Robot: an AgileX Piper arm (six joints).
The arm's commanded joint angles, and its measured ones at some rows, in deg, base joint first. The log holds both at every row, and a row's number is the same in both.
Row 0, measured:
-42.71, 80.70, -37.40, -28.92, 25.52, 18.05
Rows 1 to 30, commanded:
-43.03, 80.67, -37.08, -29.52, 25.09, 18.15
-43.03, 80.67, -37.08, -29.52, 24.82, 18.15
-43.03, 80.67, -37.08, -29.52, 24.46, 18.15
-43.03, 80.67, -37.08, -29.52, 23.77, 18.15
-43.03, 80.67, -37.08, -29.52, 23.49, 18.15
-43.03, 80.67, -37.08, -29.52, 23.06, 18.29
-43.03, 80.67, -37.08, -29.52, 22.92, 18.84
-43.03, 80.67, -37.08, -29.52, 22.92, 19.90
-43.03, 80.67, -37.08, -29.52, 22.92, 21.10
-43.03, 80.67, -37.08, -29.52, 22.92, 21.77
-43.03, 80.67, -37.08, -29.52, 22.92, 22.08
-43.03, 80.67, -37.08, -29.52, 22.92, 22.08
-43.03, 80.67, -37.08, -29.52, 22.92, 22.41
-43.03, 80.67, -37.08, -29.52, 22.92, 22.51
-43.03, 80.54, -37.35, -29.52, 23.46, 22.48
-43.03, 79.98, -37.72, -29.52, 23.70, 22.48
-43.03, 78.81, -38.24, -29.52, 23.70, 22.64
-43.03, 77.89, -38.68, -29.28, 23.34, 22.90
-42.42, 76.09, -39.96, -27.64, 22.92, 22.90
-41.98, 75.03, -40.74, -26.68, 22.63, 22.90
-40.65, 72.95, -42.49, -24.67, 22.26, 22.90
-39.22, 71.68, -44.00, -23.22, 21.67, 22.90
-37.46, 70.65, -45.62, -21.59, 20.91, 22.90
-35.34, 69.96, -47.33, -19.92, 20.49, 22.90
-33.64, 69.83, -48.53, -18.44, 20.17, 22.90
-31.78, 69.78, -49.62, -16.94, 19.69, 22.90
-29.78, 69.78, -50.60, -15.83, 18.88, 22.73
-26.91, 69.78, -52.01, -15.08, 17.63, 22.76
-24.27, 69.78, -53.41, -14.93, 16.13, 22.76
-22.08, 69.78, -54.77, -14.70, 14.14, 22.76
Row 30, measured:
-28.50, 70.42, -51.07, -15.77, 18.13, 22.91
